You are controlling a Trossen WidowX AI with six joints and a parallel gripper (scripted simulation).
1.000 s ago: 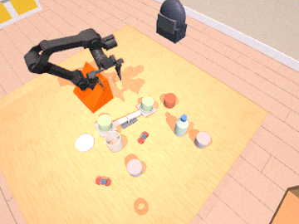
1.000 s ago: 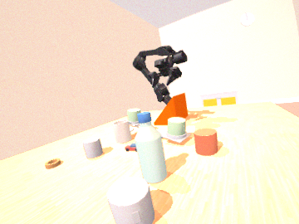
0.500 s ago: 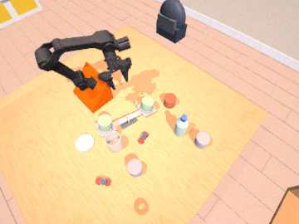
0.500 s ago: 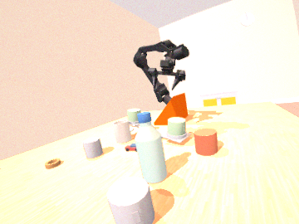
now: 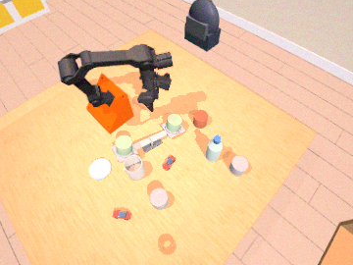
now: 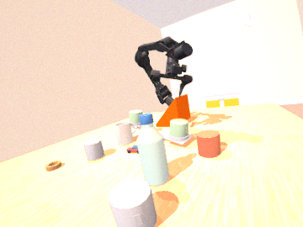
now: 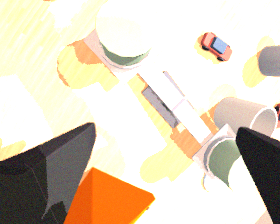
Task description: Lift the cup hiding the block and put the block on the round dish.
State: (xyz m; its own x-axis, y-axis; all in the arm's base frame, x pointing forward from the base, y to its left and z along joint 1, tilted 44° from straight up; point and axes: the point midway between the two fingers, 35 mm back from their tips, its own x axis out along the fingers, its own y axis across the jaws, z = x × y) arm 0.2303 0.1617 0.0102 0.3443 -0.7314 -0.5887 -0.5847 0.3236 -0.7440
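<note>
My gripper tip is now 130 mm above the pale green cup, 70 mm to the right of it and 60 mm short of it. Round my gripper tip: small balance: 170 mm below, 80 mm to the right, 40 mm ahead; then balance beam: 150 mm below, 80 mm to the right, 40 mm ahead; then pale block: 150 mm below, 60 mm ahead, 50 mm to the left.
</note>
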